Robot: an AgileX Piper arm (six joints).
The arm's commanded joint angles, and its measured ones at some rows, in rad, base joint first. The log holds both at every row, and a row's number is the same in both.
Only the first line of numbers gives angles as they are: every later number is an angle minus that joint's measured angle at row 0.
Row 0, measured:
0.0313, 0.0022, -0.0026, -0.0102, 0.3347, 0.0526
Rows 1 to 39, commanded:
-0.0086, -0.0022, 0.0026, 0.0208, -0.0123, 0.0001
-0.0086, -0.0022, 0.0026, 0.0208, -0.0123, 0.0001
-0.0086, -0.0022, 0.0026, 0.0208, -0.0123, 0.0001
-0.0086, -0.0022, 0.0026, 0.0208, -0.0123, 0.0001
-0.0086, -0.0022, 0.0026, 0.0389, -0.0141, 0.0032
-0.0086, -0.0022, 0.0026, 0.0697, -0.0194, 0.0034
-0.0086, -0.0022, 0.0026, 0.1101, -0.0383, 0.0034
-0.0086, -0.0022, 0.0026, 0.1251, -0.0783, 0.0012
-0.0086, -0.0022, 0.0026, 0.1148, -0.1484, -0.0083
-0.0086, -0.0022, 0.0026, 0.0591, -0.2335, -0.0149
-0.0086, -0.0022, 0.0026, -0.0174, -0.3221, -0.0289
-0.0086, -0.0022, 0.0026, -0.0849, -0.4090, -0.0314
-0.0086, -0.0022, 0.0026, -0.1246, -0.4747, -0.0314
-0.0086, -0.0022, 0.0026, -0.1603, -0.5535, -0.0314
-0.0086, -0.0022, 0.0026, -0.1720, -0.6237, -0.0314
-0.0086, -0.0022, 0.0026, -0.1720, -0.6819, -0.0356
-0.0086, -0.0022, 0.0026, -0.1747, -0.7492, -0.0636
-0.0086, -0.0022, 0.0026, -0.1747, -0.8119, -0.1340
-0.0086, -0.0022, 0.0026, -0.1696, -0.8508, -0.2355
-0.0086, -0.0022, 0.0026, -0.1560, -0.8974, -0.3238
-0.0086, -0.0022, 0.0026, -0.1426, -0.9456, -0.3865
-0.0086, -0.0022, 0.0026, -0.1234, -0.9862, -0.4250
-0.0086, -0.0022, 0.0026, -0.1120, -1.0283, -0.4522
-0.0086, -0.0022, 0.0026, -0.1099, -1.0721, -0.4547
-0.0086, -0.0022, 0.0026, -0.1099, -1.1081, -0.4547
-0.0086, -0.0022, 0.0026, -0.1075, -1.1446, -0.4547
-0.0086, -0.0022, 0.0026, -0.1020, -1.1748, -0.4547
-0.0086, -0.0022, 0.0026, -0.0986, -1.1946, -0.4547
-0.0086, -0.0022, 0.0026, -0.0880, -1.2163, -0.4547
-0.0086, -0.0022, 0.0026, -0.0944, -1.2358, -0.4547
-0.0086, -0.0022, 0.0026, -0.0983, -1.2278, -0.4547
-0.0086, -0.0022, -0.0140, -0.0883, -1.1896, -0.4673
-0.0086, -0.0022, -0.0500, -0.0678, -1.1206, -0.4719
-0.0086, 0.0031, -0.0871, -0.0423, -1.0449, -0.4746
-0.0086, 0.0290, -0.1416, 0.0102, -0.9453, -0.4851
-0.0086, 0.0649, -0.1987, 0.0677, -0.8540, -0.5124
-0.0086, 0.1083, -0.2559, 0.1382, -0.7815, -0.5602
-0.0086, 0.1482, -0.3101, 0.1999, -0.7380, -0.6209
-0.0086, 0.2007, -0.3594, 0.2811, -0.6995, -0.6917
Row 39, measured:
0.0000, 0.0618, -0.1956, 0.0425, -0.9221, -0.5100
